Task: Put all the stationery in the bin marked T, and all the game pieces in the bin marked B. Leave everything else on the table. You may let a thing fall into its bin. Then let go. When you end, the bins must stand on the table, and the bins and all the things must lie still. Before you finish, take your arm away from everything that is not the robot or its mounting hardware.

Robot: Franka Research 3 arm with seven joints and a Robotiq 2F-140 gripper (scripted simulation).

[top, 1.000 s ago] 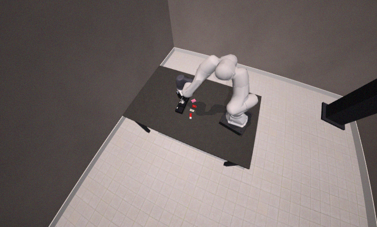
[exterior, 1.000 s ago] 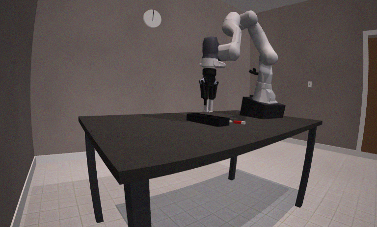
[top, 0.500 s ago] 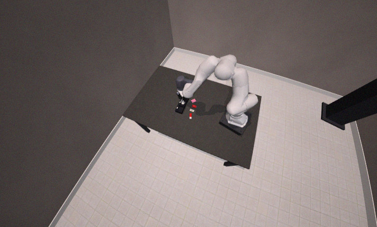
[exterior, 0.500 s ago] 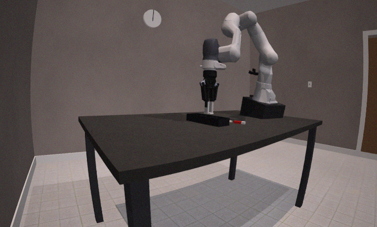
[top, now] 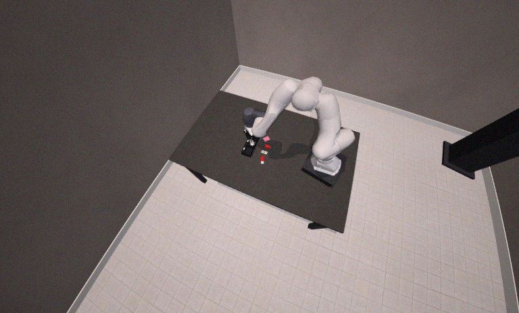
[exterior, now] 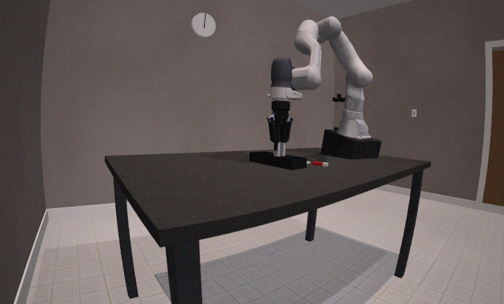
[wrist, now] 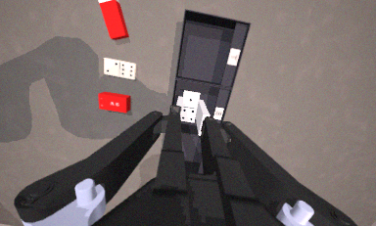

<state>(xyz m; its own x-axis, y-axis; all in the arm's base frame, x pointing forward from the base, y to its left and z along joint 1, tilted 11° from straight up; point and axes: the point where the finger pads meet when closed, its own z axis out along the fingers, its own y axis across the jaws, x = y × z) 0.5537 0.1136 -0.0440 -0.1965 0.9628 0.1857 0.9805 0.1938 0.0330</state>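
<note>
Right now my hand is 1 cm short of the black bin row and 4 cm above it. Also, from my hand: red-and-white eraser (16 cm behind, 9 cm to the left, 5 cm below); then pink block (7 cm behind, 11 cm to the right, 5 cm below).
</note>
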